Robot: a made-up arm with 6 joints. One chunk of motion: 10 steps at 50 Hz.
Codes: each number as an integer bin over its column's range. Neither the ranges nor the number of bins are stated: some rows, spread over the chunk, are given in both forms.
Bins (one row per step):
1: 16 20 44 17 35 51
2: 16 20 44 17 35 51
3: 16 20 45 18 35 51
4: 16 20 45 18 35 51
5: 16 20 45 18 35 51
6: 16 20 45 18 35 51
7: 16 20 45 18 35 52
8: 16 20 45 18 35 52
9: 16 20 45 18 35 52
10: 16 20 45 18 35 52
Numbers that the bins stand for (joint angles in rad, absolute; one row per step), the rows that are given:
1: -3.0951 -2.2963 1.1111 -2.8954 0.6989 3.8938
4: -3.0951 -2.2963 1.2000 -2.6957 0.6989 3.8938
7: -3.0951 -2.2963 1.2000 -2.6957 0.6989 4.0935
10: -3.0951 -2.2963 1.2000 -2.6957 0.6989 4.0935
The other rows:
2: -3.0951 -2.2963 1.1111 -2.8954 0.6989 3.8938
3: -3.0951 -2.2963 1.2000 -2.6957 0.6989 3.8938
5: -3.0951 -2.2963 1.2000 -2.6957 0.6989 3.8938
6: -3.0951 -2.2963 1.2000 -2.6957 0.6989 3.8938
8: -3.0951 -2.2963 1.2000 -2.6957 0.6989 4.0935
9: -3.0951 -2.2963 1.2000 -2.6957 0.6989 4.0935

